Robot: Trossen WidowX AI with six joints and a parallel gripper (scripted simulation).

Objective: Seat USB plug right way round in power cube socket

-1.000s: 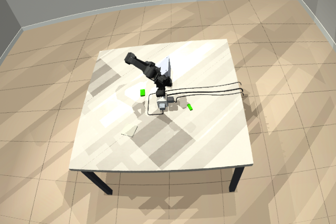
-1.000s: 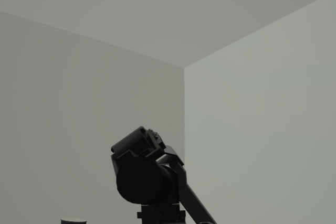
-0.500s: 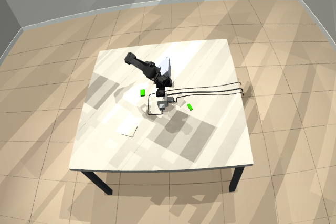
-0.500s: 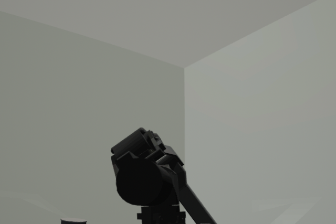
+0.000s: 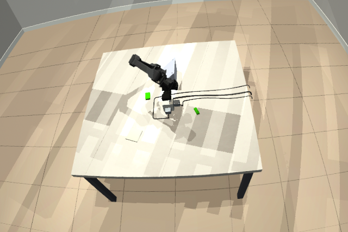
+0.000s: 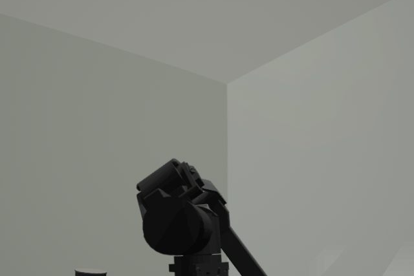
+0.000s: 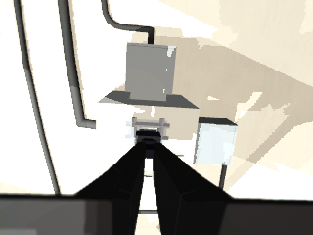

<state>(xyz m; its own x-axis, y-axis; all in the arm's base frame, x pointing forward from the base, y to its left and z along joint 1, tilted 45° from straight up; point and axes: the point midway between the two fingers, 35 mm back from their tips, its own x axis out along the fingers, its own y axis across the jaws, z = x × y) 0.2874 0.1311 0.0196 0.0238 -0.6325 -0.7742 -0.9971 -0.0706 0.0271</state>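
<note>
Now: gripper tip 5 cm above the grey socket frame. The rest, counted from my gripper tip: white card 25 cm ahead, 25 cm to the right, 11 cm below; then dark USB plug 2 cm below.
</note>
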